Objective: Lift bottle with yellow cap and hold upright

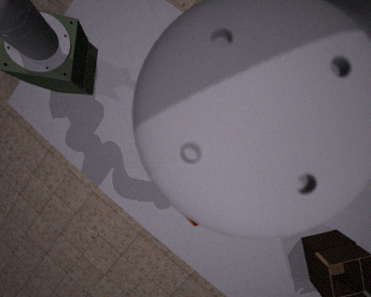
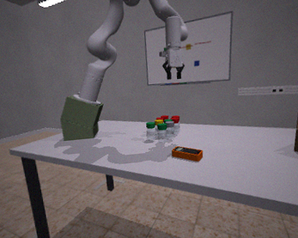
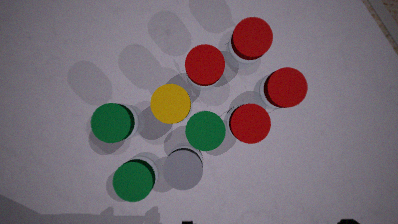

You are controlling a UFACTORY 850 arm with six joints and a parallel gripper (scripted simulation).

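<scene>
Right now the yellow-capped bottle is 330 mm below my hand and 110 mm behind it. The rest, counted from my hand: grey-capped bottle 330 mm below, 40 mm to the right, 30 mm behind; cardboard box 670 mm ahead, 300 mm below, 200 mm to the right; orange multimeter 360 mm below, 300 mm to the right, 80 mm ahead.
</scene>
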